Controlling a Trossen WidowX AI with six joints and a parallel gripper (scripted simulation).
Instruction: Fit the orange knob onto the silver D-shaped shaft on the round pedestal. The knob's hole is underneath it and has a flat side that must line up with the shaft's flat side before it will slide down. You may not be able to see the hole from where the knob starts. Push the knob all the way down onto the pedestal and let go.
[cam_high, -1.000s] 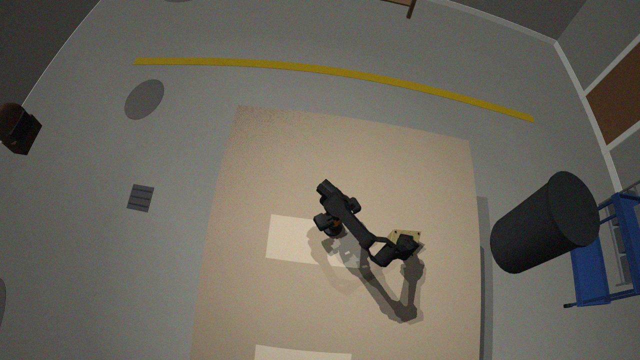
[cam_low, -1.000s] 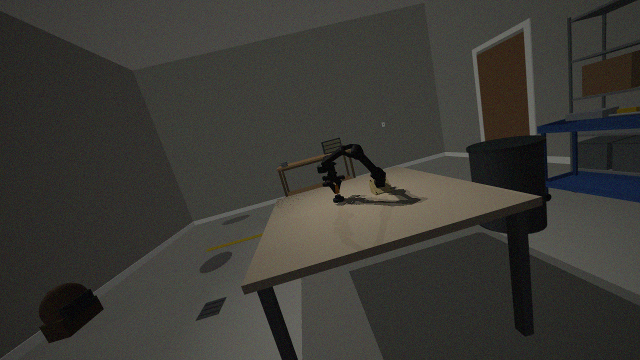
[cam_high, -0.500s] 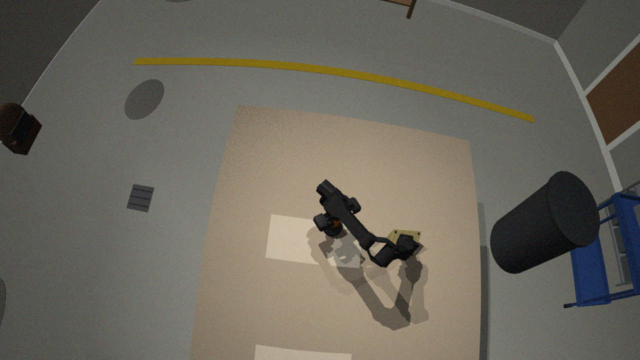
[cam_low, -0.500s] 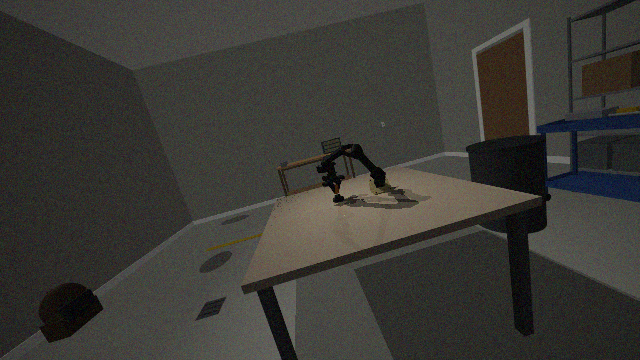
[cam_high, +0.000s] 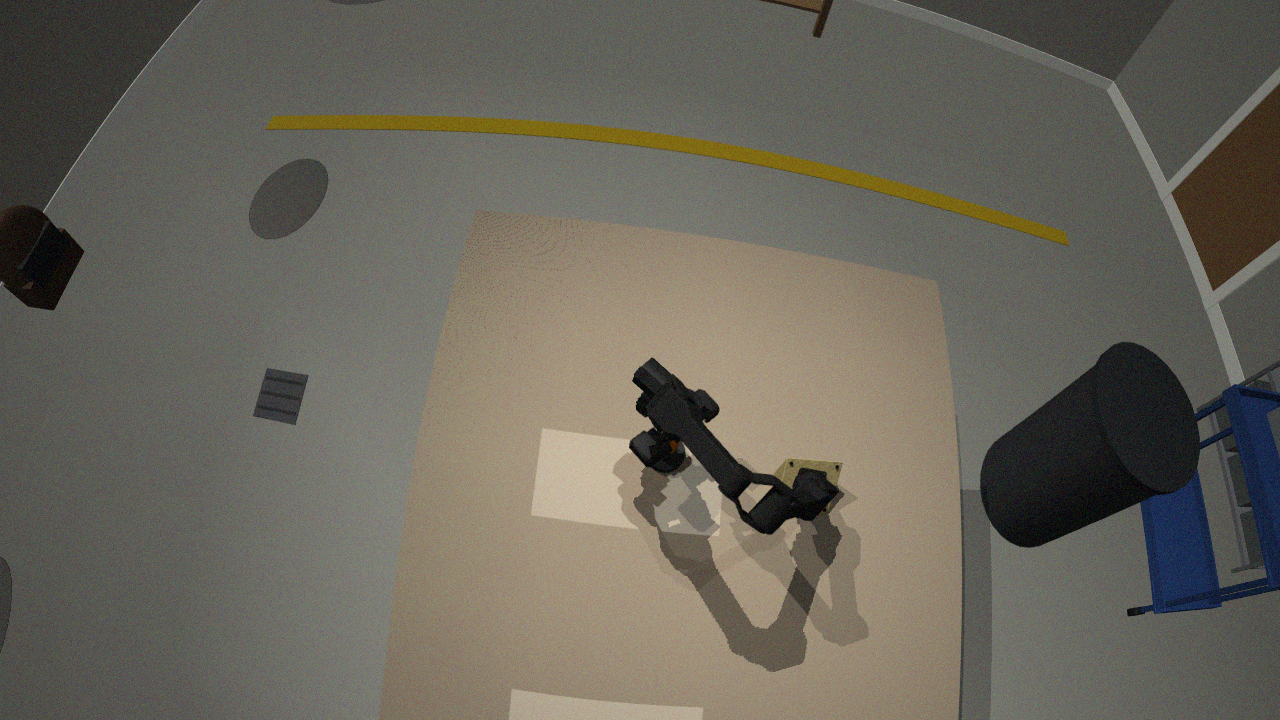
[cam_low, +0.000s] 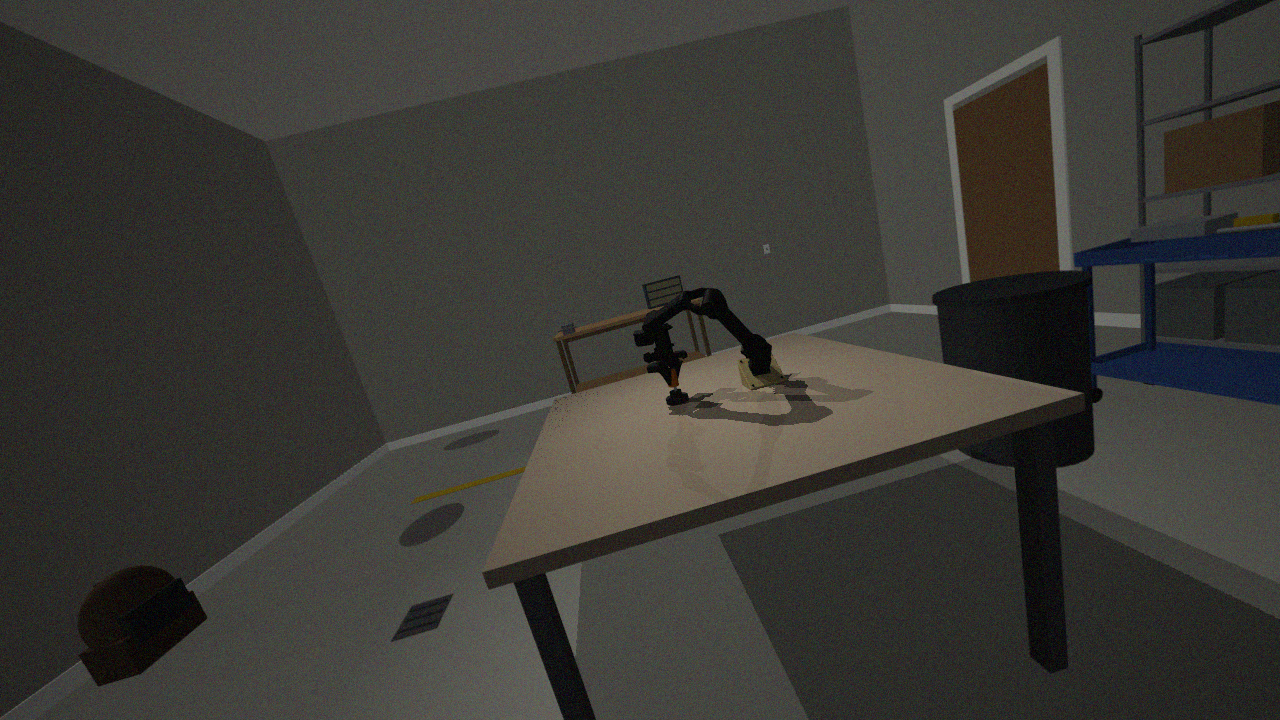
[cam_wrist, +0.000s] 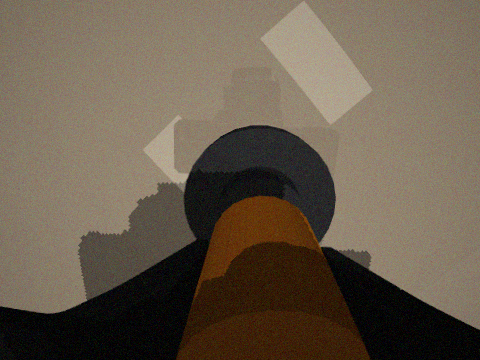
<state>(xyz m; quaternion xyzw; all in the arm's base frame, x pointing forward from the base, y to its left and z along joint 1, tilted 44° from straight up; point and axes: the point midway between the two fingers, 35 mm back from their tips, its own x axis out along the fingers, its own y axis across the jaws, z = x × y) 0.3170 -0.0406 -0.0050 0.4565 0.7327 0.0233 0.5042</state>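
The orange knob lies 3 cm above my gripper tip. The rest, counted from my gripper tip: round pedestal (4 cm below).
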